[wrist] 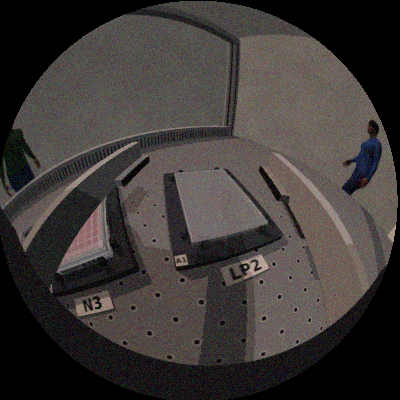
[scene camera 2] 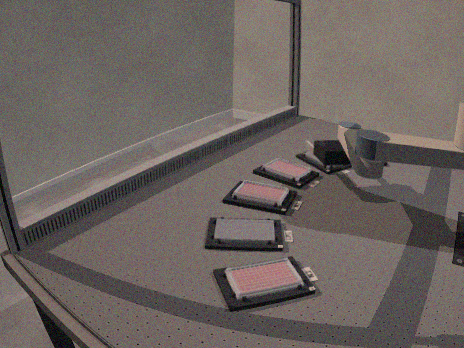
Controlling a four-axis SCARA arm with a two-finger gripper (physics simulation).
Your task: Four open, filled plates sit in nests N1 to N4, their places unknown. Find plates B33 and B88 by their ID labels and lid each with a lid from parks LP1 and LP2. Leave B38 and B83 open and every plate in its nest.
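Places are measured from the arm's base along level axes (x right, y ahead, z up), in centimetres.
Pixels of known places: gripper, fingertip midpoint: (wrist: 203, 152).
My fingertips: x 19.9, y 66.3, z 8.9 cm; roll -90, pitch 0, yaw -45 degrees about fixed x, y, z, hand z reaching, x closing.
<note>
Ahead of a thing's pixels: the offset from my fingertips to its top centre. "*": to the spot under its first point.
My gripper (scene camera 2: 327, 152) (wrist: 203, 152) is open and empty above park LP2 {dx +2.8, dy +0.8, dz -5.7 cm} (wrist: 173, 225), one finger on each side. A flat grey lid {dx +2.8, dy +0.8, dz -5.9 cm} (wrist: 220, 202) lies in LP2 and looks turned relative to the fingers. In the scene view, a second grey lid {dx -49.3, dy -1.9, dz -5.9 cm} (scene camera 2: 245, 230) lies in park LP1 {* dx -56.5, dy +2.0, dz -6.6 cm} (scene camera 2: 210, 240). Open plates with pink filling sit in the front nest {* dx -62.7, dy -15.2, dz -5.0 cm} (scene camera 2: 265, 277), the nest behind LP1 {dx -32.0, dy +4.5, dz -5.0 cm} (scene camera 2: 262, 194) and N3 {dx -14.1, dy +6.3, dz -5.0 cm} (scene camera 2: 287, 170). The N3 plate {* dx -11.8, dy +1.2, dz -5.1 cm} (wrist: 92, 240) is partly hidden by the left finger in the wrist view. Plate IDs are unreadable. The N4 plate does not show.
The arm (scene camera 2: 420, 147) reaches in from the right, over the table's far right part. A slotted rail (scene camera 2: 165, 167) (wrist: 175, 137) runs along the table's back edge. People in green (wrist: 19, 152) and blue (wrist: 367, 155) stand beyond the table.
</note>
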